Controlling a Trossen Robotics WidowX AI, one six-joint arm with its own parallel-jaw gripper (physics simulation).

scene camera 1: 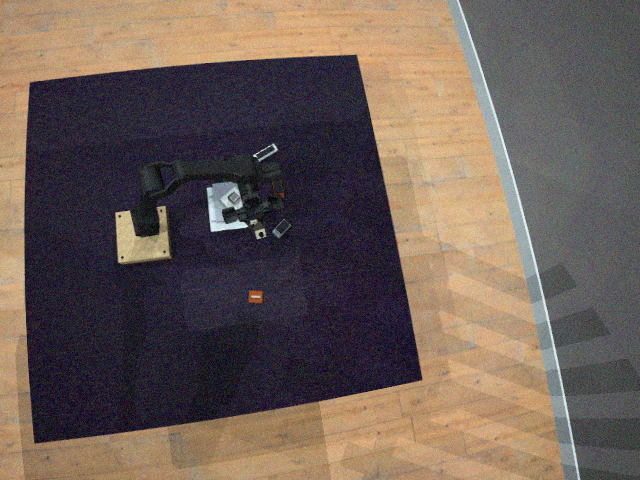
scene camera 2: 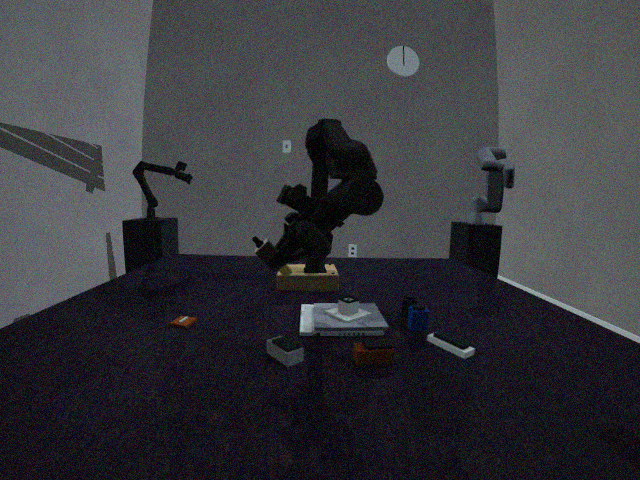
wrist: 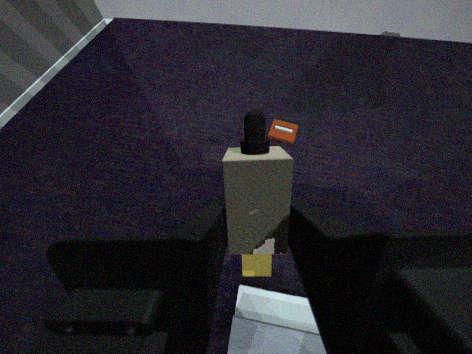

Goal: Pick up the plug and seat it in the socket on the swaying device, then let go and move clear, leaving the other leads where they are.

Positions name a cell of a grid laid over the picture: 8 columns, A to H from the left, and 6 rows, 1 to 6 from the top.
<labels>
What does the gripper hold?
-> A cream plug.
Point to a grey device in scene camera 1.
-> C3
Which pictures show the gripper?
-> Scene camera 1, scene camera 2 and the wrist view: all of them.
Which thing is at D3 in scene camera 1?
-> The gripper.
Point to a grey device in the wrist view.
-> At E6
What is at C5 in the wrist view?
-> The gripper.
</labels>
